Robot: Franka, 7 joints.
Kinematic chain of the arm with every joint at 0, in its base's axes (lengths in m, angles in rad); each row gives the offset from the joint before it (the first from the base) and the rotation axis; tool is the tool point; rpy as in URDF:
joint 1: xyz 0 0 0.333 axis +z
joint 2: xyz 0 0 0 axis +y
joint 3: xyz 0 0 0.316 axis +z
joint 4: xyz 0.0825 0 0 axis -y
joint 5: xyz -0.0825 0 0.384 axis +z
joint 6: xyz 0 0 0 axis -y
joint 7: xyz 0.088 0 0 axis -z
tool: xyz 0 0 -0.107 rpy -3.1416 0 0
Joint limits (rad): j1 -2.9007..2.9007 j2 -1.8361..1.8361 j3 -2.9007..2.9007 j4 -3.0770..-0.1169 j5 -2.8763..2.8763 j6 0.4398..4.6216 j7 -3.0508..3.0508
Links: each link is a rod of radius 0.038 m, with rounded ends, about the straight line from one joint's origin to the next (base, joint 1, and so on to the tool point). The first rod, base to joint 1, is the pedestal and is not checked.
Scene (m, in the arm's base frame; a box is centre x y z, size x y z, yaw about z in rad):
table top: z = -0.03
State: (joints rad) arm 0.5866 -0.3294 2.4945 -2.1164 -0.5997 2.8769 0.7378
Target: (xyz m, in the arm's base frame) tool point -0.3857 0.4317 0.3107
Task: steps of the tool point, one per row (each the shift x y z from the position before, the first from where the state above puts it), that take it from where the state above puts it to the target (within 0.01 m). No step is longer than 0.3 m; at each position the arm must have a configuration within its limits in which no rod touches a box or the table.
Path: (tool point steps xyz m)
1: 0.0641 0.2484 -0.0153
2: 0.1588 0.1945 -0.0027

